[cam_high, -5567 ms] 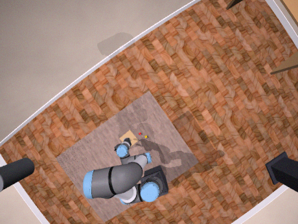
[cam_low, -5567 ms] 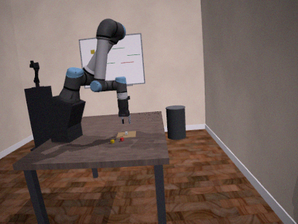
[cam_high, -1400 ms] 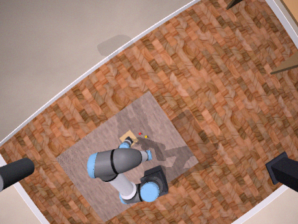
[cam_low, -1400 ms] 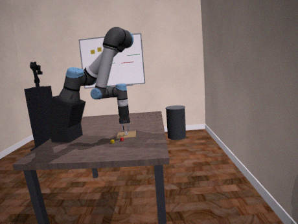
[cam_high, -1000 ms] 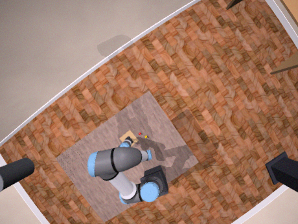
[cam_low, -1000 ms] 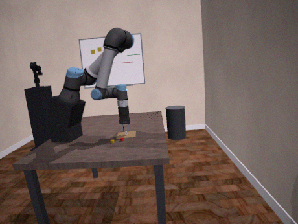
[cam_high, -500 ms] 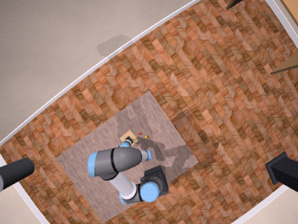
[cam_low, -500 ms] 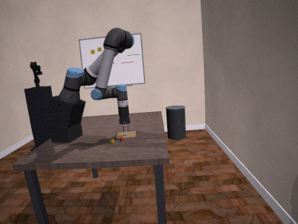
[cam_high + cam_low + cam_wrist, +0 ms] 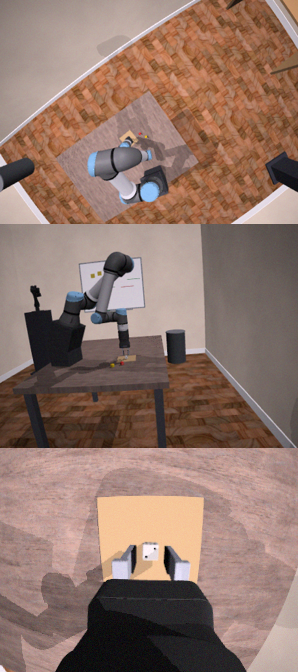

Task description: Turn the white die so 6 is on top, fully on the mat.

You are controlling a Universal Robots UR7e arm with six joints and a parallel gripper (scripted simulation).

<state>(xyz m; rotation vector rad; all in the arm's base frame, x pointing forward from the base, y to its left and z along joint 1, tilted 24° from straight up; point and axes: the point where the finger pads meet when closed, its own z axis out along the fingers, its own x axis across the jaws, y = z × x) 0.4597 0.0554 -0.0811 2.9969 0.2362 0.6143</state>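
The white die lies 4 cm below my hand. Also, from my hand: yellow die (6 cm behind, 17 cm to the right, 4 cm below); red die (13 cm to the right, 4 cm below); tan mat (5 cm below).
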